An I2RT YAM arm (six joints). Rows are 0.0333 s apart.
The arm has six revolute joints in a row. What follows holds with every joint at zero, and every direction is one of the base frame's.
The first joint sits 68 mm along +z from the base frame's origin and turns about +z.
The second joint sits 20 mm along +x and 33.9 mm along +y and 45.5 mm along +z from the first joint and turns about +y.
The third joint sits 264 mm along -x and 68.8 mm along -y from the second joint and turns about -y.
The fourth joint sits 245 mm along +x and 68.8 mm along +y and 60 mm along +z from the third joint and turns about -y.
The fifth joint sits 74 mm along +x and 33.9 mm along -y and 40.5 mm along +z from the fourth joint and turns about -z.
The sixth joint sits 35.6 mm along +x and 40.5 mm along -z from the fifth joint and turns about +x.
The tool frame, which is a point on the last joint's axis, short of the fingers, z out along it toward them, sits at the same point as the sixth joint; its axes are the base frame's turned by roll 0, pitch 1.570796 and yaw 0 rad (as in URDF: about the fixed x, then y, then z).
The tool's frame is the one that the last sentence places.
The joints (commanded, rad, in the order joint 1, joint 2, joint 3, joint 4, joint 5, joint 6), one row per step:
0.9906, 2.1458, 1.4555, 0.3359, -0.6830, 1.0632
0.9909, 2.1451, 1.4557, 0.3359, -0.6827, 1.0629
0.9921, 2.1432, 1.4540, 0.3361, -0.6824, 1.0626
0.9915, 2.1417, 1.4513, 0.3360, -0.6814, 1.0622
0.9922, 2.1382, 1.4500, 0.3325, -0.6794, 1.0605
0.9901, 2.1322, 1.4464, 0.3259, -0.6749, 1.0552
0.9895, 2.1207, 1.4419, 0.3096, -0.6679, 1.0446
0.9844, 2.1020, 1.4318, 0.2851, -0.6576, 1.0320
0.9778, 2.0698, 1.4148, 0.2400, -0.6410, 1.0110
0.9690, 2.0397, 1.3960, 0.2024, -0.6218, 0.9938
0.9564, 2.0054, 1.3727, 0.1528, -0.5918, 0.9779
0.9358, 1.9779, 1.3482, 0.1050, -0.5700, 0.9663
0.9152, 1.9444, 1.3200, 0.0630, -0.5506, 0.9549
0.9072, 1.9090, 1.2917, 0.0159, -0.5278, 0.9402
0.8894, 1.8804, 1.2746, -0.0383, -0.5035, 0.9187
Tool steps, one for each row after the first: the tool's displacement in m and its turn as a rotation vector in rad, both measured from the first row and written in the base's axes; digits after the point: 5 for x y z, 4 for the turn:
-0.00013, 0.00005, 0.00039, 0.0007, -0.0009, 0.0001
-0.00083, 0.00003, 0.00074, 0.0011, -0.0015, 0.0011
-0.00083, -0.00054, 0.00055, -0.0002, -0.0014, -0.0003
-0.00137, -0.00085, 0.00141, -0.0014, -0.0029, -0.0010
-0.00101, -0.00239, 0.00237, -0.0051, -0.0070, -0.0059
-0.00170, -0.00433, 0.00462, -0.0130, -0.0141, -0.0101
-0.00140, -0.00884, 0.00754, -0.0271, -0.0205, -0.0210
-0.00205, -0.01628, 0.01227, -0.0536, -0.0291, -0.0363
-0.00183, -0.02425, 0.01595, -0.0787, -0.0370, -0.0566
-0.00094, -0.03467, 0.01862, -0.1177, -0.0404, -0.0897
0.00257, -0.04682, 0.01801, -0.1610, -0.0332, -0.1235
0.00495, -0.05981, 0.01915, -0.1973, -0.0290, -0.1548
0.00218, -0.07018, 0.02035, -0.2375, -0.0285, -0.1742
0.00366, -0.08166, 0.02157, -0.2810, -0.0321, -0.2006

